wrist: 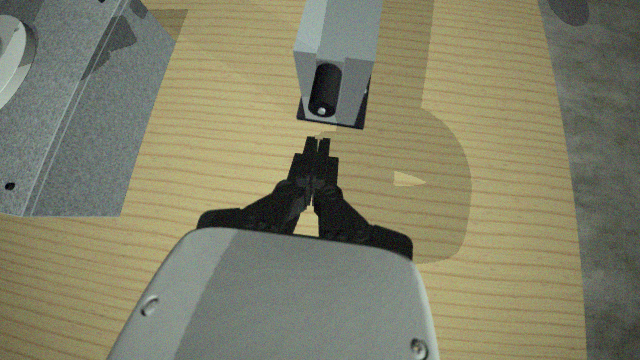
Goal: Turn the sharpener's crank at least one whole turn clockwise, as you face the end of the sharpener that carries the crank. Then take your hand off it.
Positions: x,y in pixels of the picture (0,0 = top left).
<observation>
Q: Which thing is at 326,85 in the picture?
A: A black cylindrical handle.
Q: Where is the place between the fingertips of the gripper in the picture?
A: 318,152
</observation>
